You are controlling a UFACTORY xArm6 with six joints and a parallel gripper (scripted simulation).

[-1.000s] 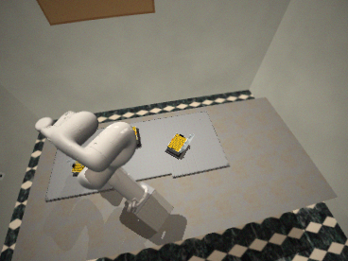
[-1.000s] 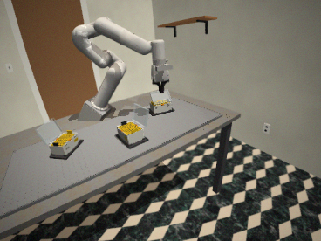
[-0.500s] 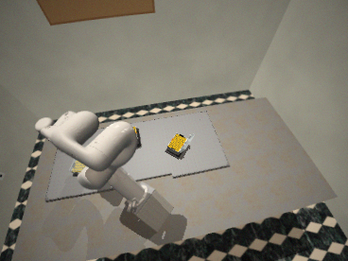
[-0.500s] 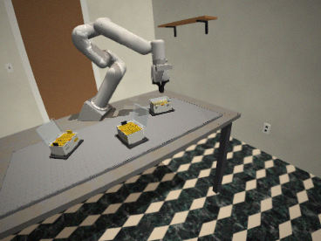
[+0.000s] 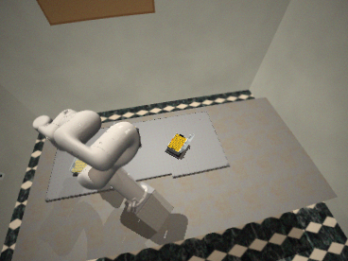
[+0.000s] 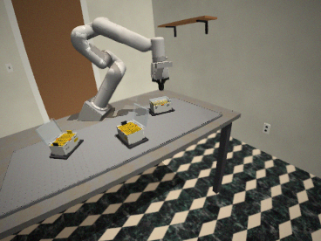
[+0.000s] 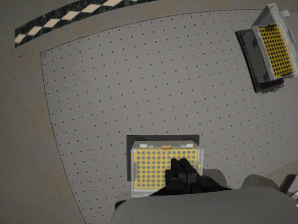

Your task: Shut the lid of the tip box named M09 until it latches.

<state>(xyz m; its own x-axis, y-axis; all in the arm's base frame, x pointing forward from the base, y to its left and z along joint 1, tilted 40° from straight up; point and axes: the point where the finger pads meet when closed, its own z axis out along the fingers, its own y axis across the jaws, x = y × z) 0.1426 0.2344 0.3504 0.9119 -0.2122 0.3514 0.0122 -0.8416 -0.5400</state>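
The lid lies 4 cm behind my hand and 11 cm below it. From my hand the other things lie so: tip box: 4 cm behind, 12 cm below.
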